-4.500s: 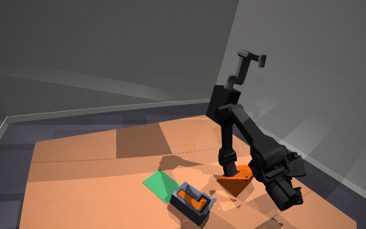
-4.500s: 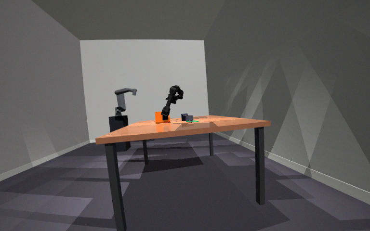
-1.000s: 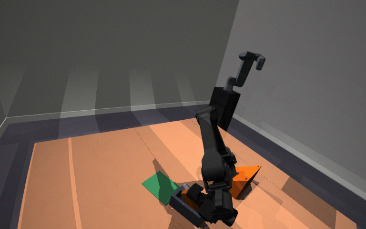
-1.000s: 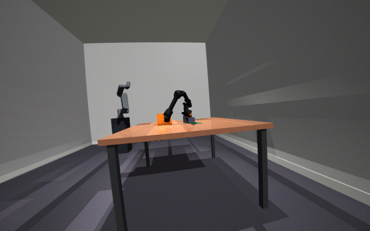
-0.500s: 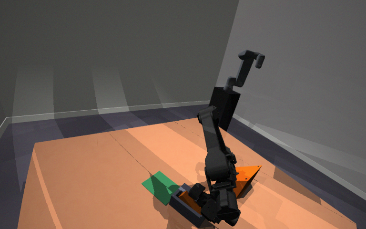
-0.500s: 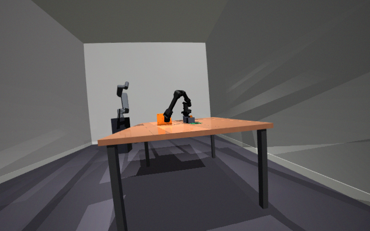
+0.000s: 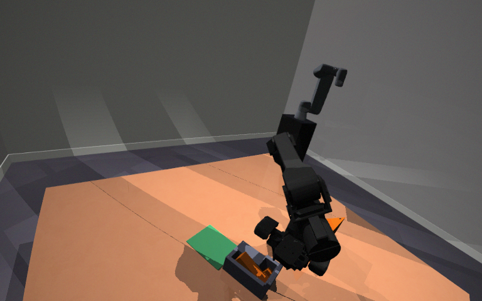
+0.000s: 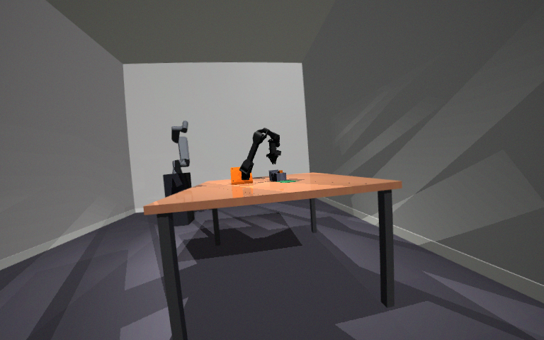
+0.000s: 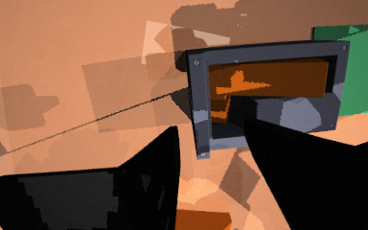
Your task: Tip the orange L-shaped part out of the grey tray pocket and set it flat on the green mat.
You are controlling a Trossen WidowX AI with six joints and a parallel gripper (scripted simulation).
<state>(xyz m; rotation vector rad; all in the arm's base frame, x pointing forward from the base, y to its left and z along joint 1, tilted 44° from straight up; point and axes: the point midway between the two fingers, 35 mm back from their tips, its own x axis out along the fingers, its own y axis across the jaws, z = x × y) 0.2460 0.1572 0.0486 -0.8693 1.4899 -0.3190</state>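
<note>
The orange l-shaped part is 10 cm below my gripper tip, 5 cm to the right of it and 1 cm ahead of it. From my gripper tip the other things lie so: green mat 21 cm to the right, 15 cm below, 6 cm ahead.
</note>
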